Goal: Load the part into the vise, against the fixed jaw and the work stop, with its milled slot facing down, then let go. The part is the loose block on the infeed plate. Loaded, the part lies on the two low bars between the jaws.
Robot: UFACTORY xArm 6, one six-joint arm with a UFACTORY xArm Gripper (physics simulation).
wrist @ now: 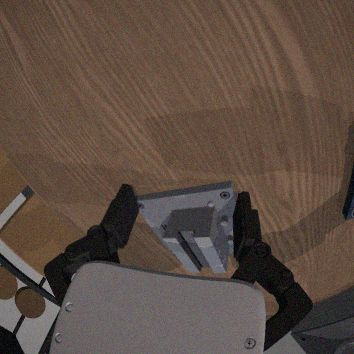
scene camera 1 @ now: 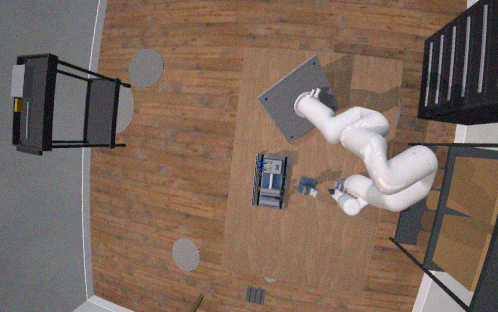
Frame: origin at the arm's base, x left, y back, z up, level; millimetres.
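Seen in the pictures: gripper, between the fingertips: (wrist: pixel 183 200); arm's base, origin of its link: (scene camera 1: pixel 306 104).
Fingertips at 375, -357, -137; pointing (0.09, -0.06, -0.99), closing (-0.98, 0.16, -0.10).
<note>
Pixels of each thing's middle, then the offset from my fingertips to it, as dx, dy, dz.
- loose block, middle of its body: (wrist: pixel 200 242) -10, +41, +11
- light grey infeed plate, middle of its body: (wrist: pixel 194 226) +0, +43, -8
- vise, middle of its body: (scene camera 1: pixel 270 182) -376, -85, +38
- small blue fixture, middle of its body: (scene camera 1: pixel 308 189) -180, -24, +68
The loose block (wrist: pixel 192 220) sits on the light grey infeed plate (wrist: pixel 162 203) (scene camera 1: pixel 339 185). In the wrist view, its milled slot shows on the side turned up toward the camera. My gripper (wrist: pixel 183 200) is open, with one black finger on each side of the block and a gap between each finger and the block. In the scene view, the arm covers much of the gripper and the block cannot be made out. The vise (scene camera 1: pixel 270 192) stands left of the infeed plate, with grey jaws across dark rails; its work stop is too small to tell.
A small blue fixture (scene camera 1: pixel 306 184) (wrist: pixel 350 207) with pale parts stands between the vise and the infeed plate. The grey robot base plate (scene camera 1: pixel 285 107) lies behind the vise. A dark frame with tan panels (scene camera 1: pixel 439 200) stands at the right.
</note>
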